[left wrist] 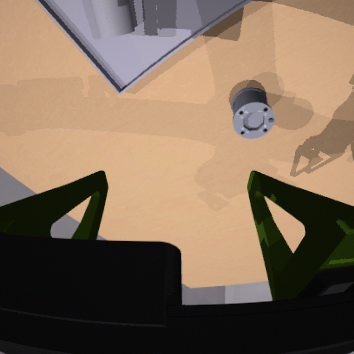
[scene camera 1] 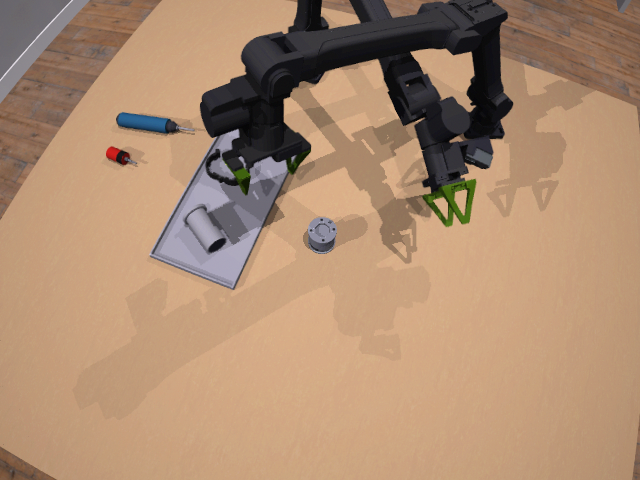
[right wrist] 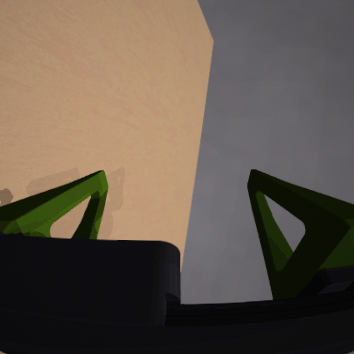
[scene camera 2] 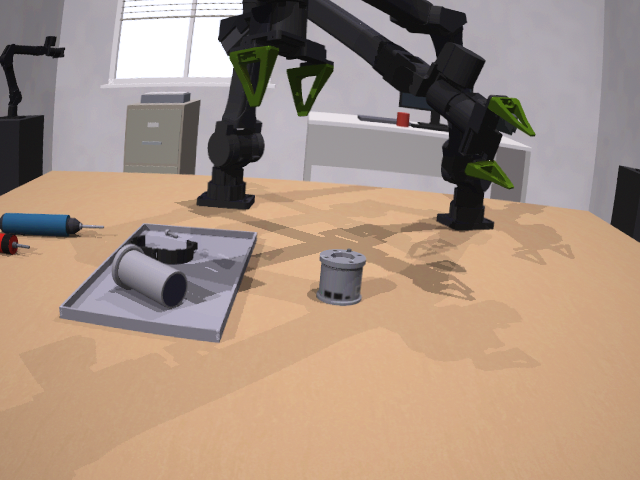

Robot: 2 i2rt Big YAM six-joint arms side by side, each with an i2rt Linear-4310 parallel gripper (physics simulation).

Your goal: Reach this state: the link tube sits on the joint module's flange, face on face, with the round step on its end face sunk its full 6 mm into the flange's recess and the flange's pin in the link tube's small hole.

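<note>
The grey link tube lies on its side in the tray, its wider collar end toward the back left. The grey joint module stands upright on the table right of the tray, flange up, with a recess and small holes in its face. A small pin shows on the flange in scene camera 2. The two parts are apart. My left gripper is open and empty, high above the table. My right gripper is open and empty, raised right of the module.
The shallow grey tray also holds a black open clamp ring and small screws. A blue screwdriver and a red one lie left of the tray.
</note>
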